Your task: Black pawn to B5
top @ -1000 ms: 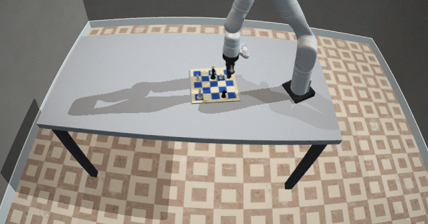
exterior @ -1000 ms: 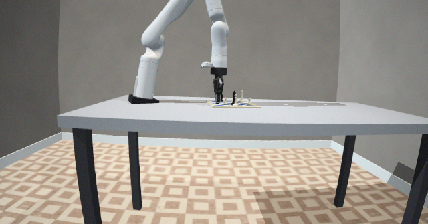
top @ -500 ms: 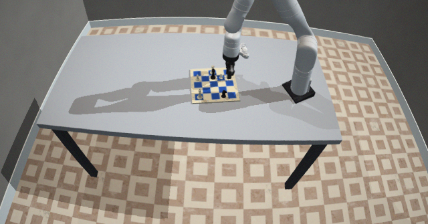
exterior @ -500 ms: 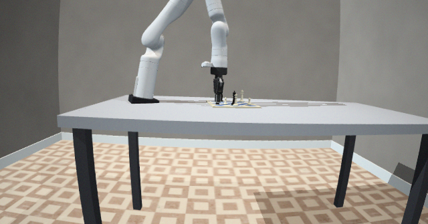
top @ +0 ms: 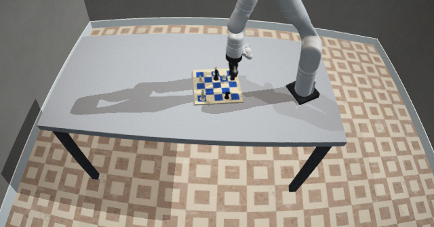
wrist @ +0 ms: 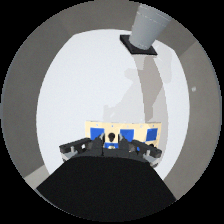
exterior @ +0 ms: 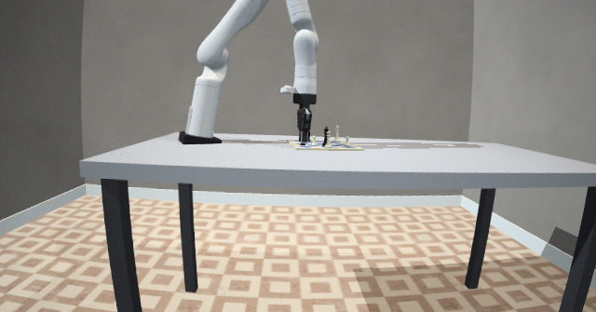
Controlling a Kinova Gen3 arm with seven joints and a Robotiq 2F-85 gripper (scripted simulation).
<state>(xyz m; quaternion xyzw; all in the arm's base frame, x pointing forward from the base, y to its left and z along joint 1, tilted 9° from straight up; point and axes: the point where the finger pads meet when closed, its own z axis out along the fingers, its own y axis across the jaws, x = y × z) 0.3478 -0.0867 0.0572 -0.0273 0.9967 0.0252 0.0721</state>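
Right now the black pawn is 10 mm below my hand. The rest, counted from my hand: tall black piece: 80 mm ahead; chessboard: 70 mm ahead, 40 mm to the left, 30 mm below.
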